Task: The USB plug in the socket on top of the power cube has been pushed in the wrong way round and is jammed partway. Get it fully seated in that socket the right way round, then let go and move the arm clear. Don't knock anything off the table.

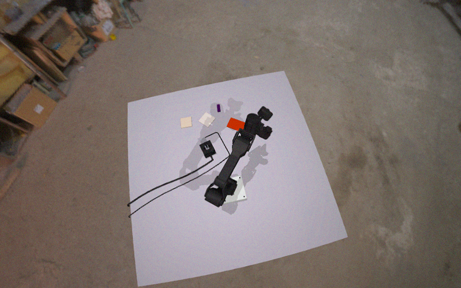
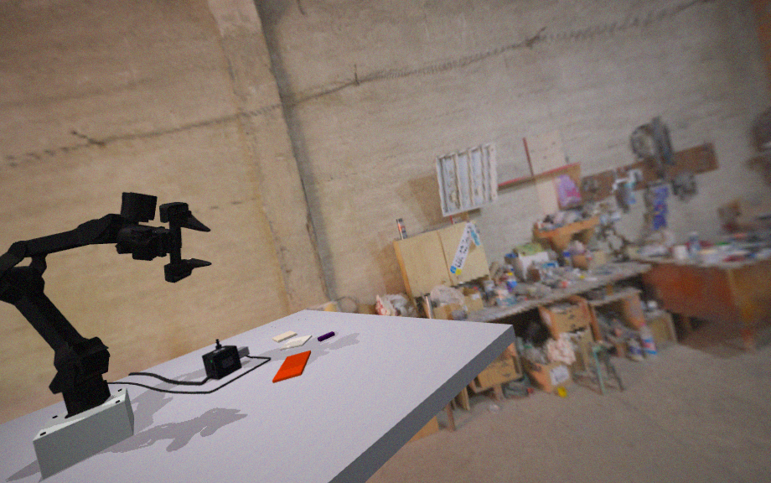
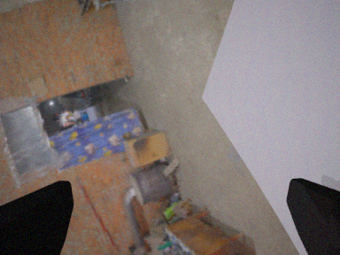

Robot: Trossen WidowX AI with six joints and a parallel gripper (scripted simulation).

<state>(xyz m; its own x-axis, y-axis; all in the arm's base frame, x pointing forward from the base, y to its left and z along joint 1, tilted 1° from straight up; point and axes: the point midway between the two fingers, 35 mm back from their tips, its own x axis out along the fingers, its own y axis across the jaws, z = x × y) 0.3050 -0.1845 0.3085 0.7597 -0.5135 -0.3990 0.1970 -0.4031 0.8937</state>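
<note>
Now: the dark USB plug 34 cm to the left of my gripper tip, 29 cm below it and 5 cm behind it. The rest, counted from my gripper tip: grey-framed socket (34 cm to the left, 31 cm below, 5 cm behind); then small purple piece (38 cm below, 28 cm ahead, 27 cm to the left); then orange flat slab (38 cm below, 13 cm ahead, 12 cm to the left).
</note>
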